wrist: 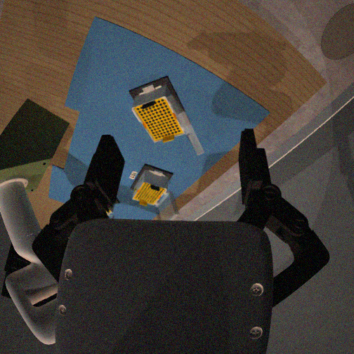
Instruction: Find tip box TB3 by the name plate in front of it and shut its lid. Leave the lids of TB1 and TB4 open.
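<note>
Two tip boxes with yellow perforated racks stand on the blue mat [95, 65]. The larger-looking tip box [159, 119] is above the middle of the view; its rack is uncovered, with a dark-rimmed grey part behind it and a pale strip on its right. The smaller-looking tip box [150, 193] is lower, also uncovered. A small white name plate [133, 175] is at its upper left; its print is too small to read surely. No plate shows by the larger-looking box. My gripper [176, 144] is open and empty, its fingers apart on either side in the view. A yellow bit shows beside the left finger, partly hidden.
A dark green panel [33, 131] with a lighter green edge piece [30, 175] is at the left. A white curved tubular body [20, 220] is at the lower left. The wooden table top [165, 22] surrounds the mat, and its edge runs diagonally at the right.
</note>
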